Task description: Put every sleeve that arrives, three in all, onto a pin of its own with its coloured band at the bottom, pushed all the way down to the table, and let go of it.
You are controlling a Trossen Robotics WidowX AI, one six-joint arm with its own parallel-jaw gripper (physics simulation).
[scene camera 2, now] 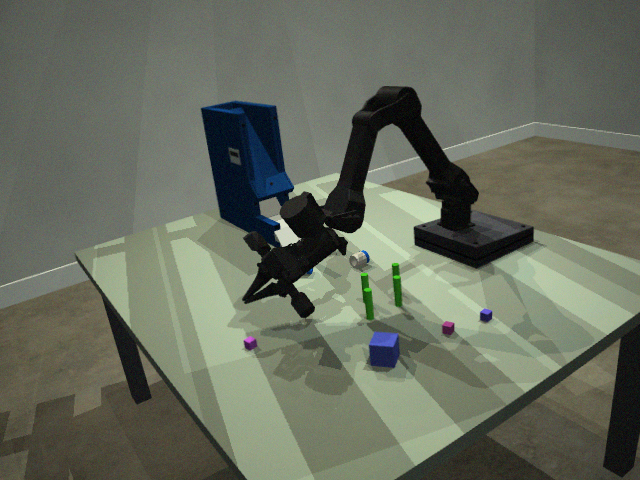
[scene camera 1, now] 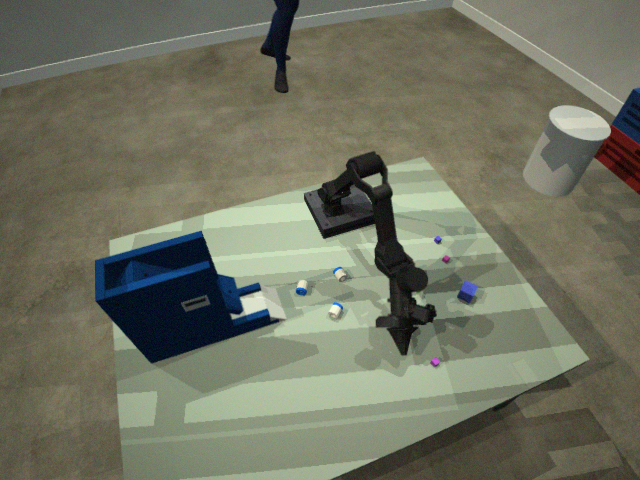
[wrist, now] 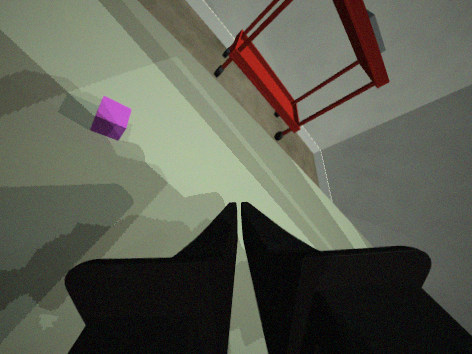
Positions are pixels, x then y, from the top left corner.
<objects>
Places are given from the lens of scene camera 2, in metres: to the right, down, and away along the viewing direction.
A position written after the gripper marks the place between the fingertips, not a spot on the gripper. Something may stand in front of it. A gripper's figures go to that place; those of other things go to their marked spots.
gripper (scene camera 2: 243, 301): -0.14, 0.12, 1.08
blue cube (scene camera 2: 384, 351): 0.10, 0.18, 0.91
</objects>
